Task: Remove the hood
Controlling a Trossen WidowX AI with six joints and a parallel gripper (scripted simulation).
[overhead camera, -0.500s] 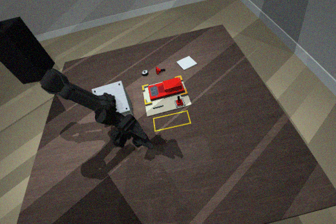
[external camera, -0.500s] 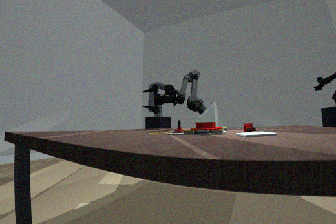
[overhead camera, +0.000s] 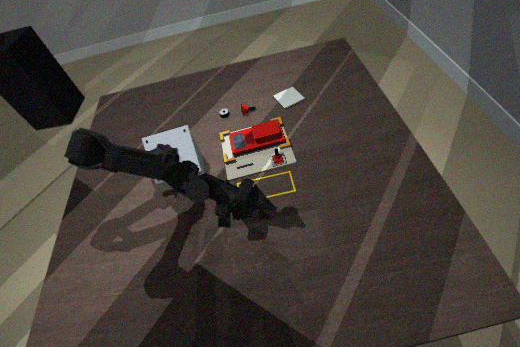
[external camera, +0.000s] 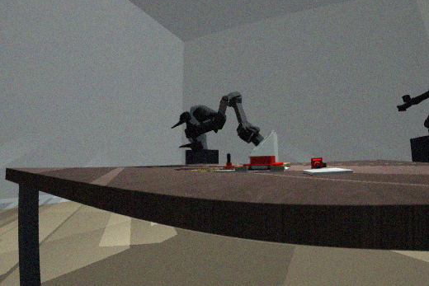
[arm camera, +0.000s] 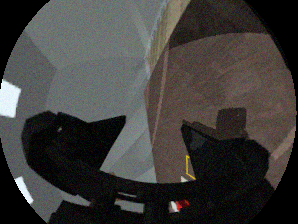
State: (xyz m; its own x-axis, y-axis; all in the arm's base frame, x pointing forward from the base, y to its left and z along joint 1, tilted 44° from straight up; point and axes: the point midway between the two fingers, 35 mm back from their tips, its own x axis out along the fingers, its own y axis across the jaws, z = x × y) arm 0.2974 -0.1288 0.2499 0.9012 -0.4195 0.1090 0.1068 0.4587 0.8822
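Right now the red hood is 400 mm to the left of my gripper tip and 100 mm below it. Round my gripper tip: base plate (50 mm behind, 370 mm to the left, 130 mm below); dark ring (180 mm behind, 570 mm to the left, 130 mm below); flat white tile (100 mm ahead, 610 mm to the left, 130 mm below).
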